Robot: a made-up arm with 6 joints.
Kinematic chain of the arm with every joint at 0, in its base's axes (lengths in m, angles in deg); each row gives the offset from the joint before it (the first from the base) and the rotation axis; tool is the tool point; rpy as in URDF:
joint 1: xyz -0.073 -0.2 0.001 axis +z
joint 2: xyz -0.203 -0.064 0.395 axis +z
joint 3: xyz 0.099 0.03 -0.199 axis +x
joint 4: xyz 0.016 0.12 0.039 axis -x
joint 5: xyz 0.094 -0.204 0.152 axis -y
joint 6: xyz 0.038 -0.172 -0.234 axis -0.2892 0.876 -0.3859
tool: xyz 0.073 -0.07 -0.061 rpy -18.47 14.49 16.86
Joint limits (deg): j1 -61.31..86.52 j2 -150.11..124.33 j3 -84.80..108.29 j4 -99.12..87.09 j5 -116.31..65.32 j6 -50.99..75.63
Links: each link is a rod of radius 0.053 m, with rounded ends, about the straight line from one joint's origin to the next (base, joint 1, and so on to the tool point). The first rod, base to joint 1, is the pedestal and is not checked.
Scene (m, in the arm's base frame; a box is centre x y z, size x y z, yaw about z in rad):
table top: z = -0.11
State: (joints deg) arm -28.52 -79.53 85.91 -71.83 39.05 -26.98
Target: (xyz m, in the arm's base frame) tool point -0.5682 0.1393 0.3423
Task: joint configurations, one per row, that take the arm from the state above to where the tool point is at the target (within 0.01 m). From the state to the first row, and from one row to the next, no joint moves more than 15 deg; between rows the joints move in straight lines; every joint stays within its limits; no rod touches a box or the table.
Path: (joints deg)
1: -21.51 -66.13 84.51 -74.61 36.44 -24.57
2: -14.51 -52.73 83.11 -77.39 33.83 -22.16
3: -7.50 -39.33 81.71 -80.16 31.22 -19.76
4: -0.49 -25.92 80.31 -82.94 28.61 -17.35
5: 6.52 -12.52 78.91 -85.72 26.00 -14.94
6: 13.52 0.88 77.51 -88.50 23.40 -12.53
7: 20.53 14.28 76.11 -91.28 20.79 -10.13
8: 27.54 27.68 74.71 -94.06 18.18 -7.72
9: 34.55 41.08 73.31 -96.83 15.57 -5.31

